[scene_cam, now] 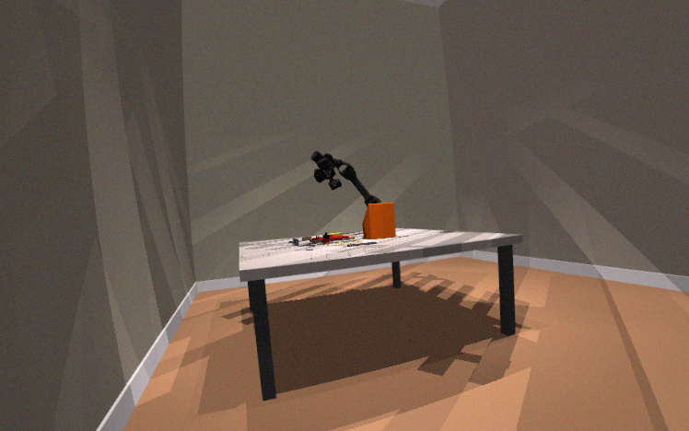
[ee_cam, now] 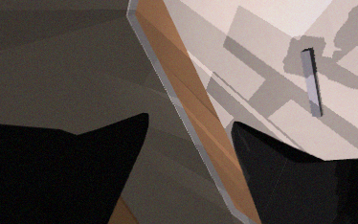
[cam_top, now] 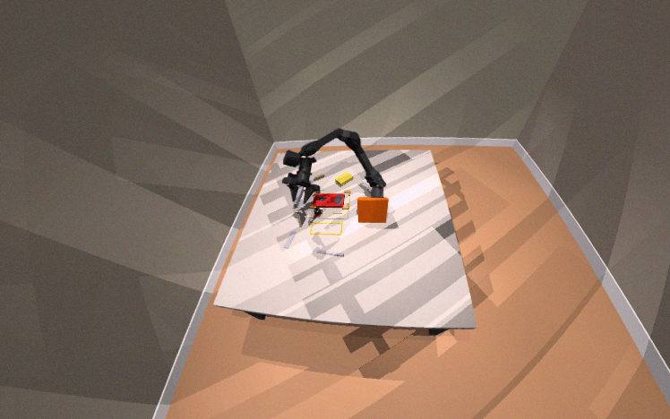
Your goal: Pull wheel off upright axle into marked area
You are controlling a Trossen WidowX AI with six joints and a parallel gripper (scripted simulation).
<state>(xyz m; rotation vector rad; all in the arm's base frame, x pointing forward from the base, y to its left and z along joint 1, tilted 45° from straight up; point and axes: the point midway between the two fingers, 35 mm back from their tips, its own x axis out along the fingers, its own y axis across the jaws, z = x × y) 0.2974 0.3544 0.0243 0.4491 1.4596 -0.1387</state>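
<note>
Now: gripper tip 20 mm short of the wheel, 190 mm to the left of it and 290 mm above it. Also, from my gripper tip: yellow block 70 mm behind, 510 mm to the right, 320 mm below; then dark upright axle 30 mm ahead, 190 mm to the right, 300 mm below.
</note>
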